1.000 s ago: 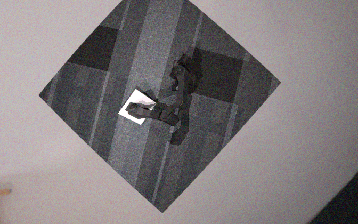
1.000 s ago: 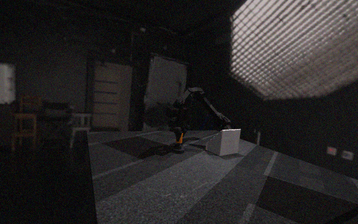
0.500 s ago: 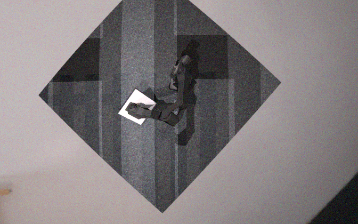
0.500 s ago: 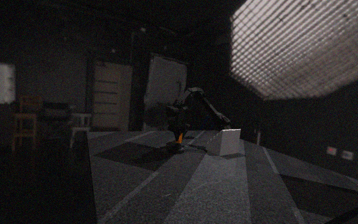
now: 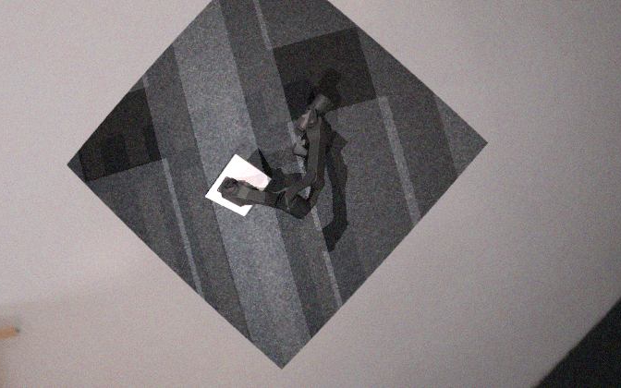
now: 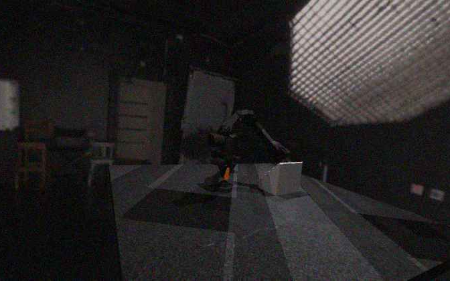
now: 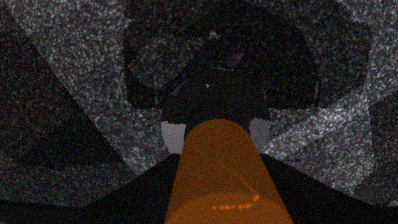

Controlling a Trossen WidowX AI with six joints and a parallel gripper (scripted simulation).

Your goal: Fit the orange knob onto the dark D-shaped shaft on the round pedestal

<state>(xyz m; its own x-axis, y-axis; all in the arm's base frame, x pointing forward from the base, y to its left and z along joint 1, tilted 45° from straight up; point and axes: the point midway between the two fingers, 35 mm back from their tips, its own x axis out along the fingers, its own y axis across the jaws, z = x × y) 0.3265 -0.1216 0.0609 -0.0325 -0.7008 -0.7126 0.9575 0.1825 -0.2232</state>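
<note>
My gripper tip is now 2 cm below the orange knob. Also, from my gripper tip: dark pedestal base (4 cm below).
</note>
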